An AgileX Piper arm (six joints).
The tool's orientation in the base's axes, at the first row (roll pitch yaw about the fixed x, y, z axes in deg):
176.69, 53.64, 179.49
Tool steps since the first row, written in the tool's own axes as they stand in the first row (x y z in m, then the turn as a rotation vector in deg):
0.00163, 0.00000, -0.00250, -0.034, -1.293, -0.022
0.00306, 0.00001, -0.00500, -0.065, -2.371, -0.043
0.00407, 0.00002, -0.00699, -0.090, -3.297, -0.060
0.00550, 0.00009, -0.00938, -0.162, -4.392, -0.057
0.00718, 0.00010, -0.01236, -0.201, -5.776, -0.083
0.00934, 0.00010, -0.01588, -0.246, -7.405, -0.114
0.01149, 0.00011, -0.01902, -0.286, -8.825, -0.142
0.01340, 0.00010, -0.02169, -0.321, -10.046, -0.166
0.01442, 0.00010, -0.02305, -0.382, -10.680, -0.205
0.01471, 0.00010, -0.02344, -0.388, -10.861, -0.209
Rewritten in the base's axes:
-0.00298, -0.00012, 0.00017, 0.051, -1.293, -0.004
-0.00584, -0.00023, 0.00050, 0.093, -2.370, -0.003
-0.00804, -0.00031, 0.00086, 0.129, -3.296, -0.005
-0.01081, -0.00036, 0.00113, 0.215, -4.390, 0.014
-0.01420, -0.00049, 0.00154, 0.270, -5.774, 0.013
-0.01832, -0.00065, 0.00188, 0.333, -7.402, 0.012
-0.02212, -0.00079, 0.00201, 0.387, -8.822, 0.012
-0.02540, -0.00093, 0.00205, 0.435, -10.043, 0.013
-0.02709, -0.00099, 0.00203, 0.463, -10.679, 0.063
-0.02758, -0.00101, 0.00203, 0.470, -10.860, 0.064

